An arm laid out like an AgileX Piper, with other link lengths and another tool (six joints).
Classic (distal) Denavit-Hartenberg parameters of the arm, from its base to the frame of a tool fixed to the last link. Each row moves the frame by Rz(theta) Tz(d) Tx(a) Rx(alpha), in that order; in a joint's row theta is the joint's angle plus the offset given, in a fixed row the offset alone. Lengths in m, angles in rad.
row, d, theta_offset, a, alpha
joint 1, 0.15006, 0.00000, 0.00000, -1.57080
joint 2, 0.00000, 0.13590, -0.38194, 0.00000
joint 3, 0.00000, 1.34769, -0.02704, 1.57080
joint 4, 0.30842, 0.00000, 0.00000, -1.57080
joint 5, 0.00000, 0.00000, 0.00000, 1.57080
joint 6, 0.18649, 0.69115, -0.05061, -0.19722
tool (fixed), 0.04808, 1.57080, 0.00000, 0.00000
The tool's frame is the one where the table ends.
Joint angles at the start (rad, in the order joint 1, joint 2, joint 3, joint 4, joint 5, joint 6): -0.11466, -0.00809, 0.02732, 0.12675, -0.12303, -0.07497
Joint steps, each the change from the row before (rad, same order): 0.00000, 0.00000, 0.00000, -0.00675, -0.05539, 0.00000; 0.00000, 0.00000, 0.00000, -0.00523, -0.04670, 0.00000; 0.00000, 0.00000, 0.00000, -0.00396, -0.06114, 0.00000; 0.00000, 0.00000, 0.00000, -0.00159, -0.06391, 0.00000; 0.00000, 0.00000, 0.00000, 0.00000, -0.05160, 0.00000; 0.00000, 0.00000, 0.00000, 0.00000, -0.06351, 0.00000; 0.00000, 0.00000, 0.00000, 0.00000, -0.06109, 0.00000; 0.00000, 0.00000, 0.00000, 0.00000, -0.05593, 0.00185; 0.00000, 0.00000, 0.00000, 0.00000, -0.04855, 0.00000
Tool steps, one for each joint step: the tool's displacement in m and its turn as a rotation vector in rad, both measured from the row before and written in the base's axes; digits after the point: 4 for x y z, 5 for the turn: -0.0054, -0.0004, 0.0122, -0.01252, -0.05389, -0.00726; -0.0051, -0.0002, 0.0100, -0.01012, -0.04552, -0.00581; -0.0073, -0.0002, 0.0127, -0.01041, -0.05995, -0.00713; -0.0085, -0.0003, 0.0127, -0.00837, -0.06298, -0.00711; -0.0074, -0.0003, 0.0098, -0.00549, -0.05100, -0.00561; -0.0098, -0.0002, 0.0115, -0.00676, -0.06277, -0.00691; -0.0101, -0.0001, 0.0105, -0.00650, -0.06038, -0.00664; -0.0098, 0.0000, 0.0090, -0.00447, -0.05556, -0.00501; -0.0089, 0.0001, 0.0074, -0.00516, -0.04798, -0.00528
